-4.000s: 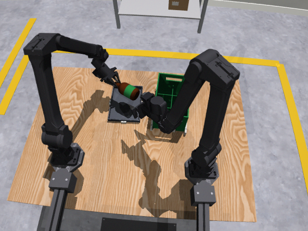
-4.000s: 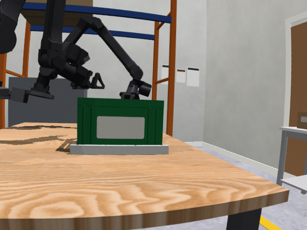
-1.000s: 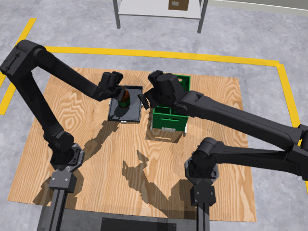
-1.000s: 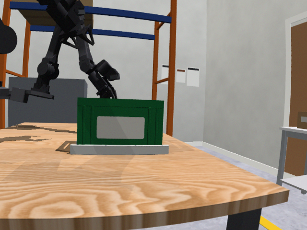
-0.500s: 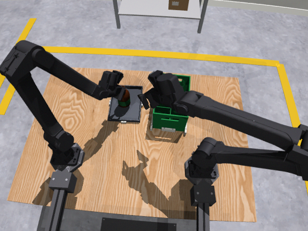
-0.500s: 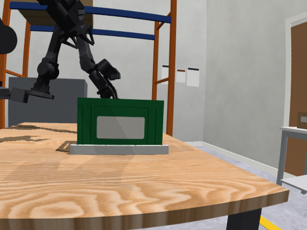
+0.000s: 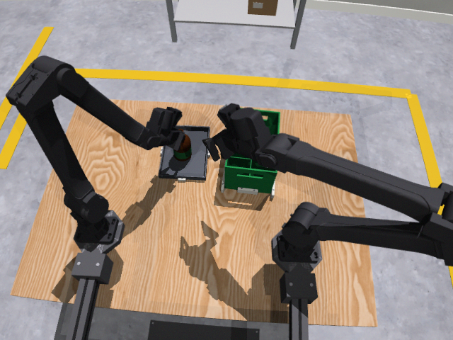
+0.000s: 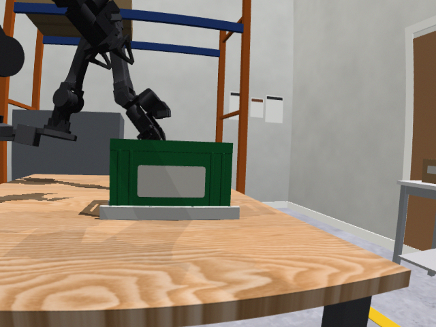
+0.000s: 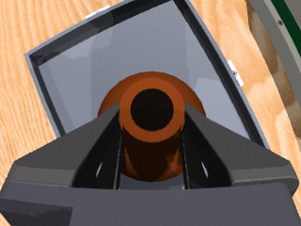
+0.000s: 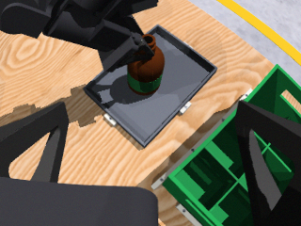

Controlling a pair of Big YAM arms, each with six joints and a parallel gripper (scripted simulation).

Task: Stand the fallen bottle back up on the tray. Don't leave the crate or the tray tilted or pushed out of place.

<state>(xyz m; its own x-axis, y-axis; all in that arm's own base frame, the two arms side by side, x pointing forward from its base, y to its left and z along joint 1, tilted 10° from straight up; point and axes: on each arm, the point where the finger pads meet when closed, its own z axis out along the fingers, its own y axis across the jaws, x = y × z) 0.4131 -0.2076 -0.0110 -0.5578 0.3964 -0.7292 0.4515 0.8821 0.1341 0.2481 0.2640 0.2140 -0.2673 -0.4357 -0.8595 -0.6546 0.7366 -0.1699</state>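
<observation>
Now: left hand 1 cm short of the tray and 13 cm above it. The rest, counted from my left hand: green crate (1 cm behind, 28 cm to the right, 6 cm below).
</observation>
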